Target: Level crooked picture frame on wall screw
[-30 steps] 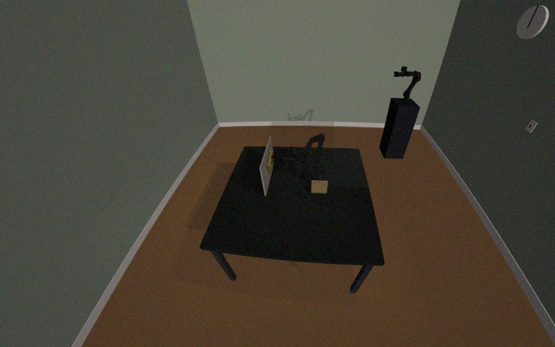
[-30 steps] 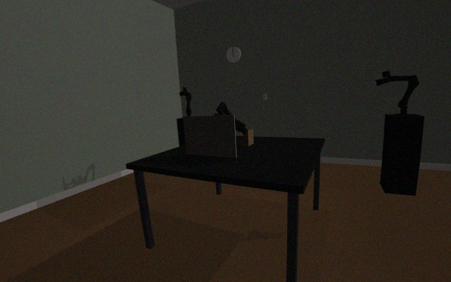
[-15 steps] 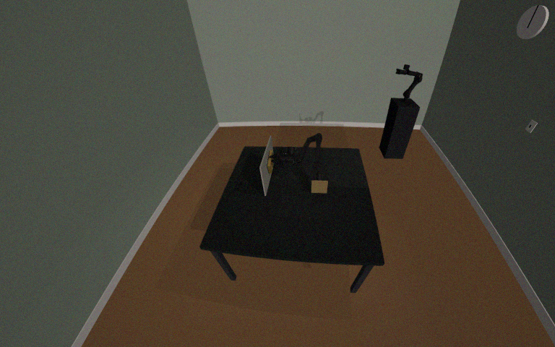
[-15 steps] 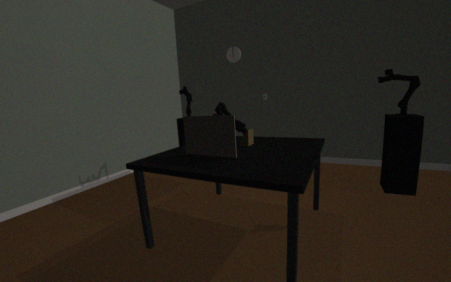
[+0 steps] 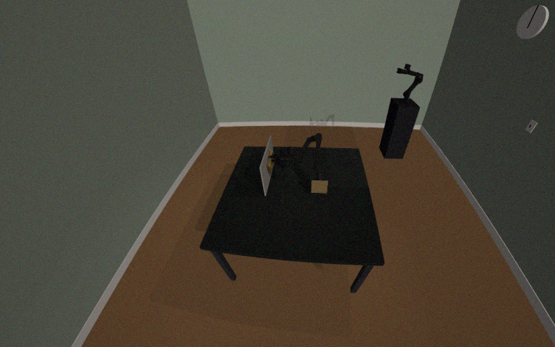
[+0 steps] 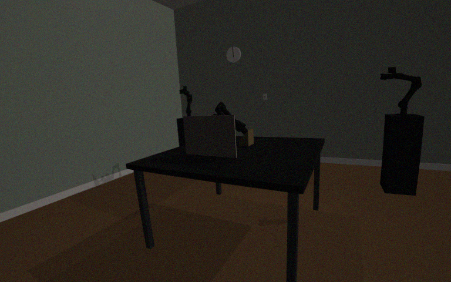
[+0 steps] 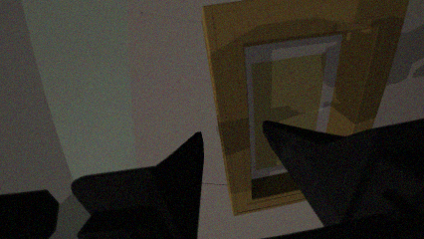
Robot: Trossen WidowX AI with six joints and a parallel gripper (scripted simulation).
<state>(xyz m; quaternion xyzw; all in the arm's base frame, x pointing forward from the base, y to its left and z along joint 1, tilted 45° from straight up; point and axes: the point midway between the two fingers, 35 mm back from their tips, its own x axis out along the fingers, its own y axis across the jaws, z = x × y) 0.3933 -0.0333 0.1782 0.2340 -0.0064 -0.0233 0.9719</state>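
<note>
The picture frame lies 10 mm to the right of my gripper tip and 50 mm below it. Round my gripper tip: wall panel: 20 mm ahead, 70 mm below.
</note>
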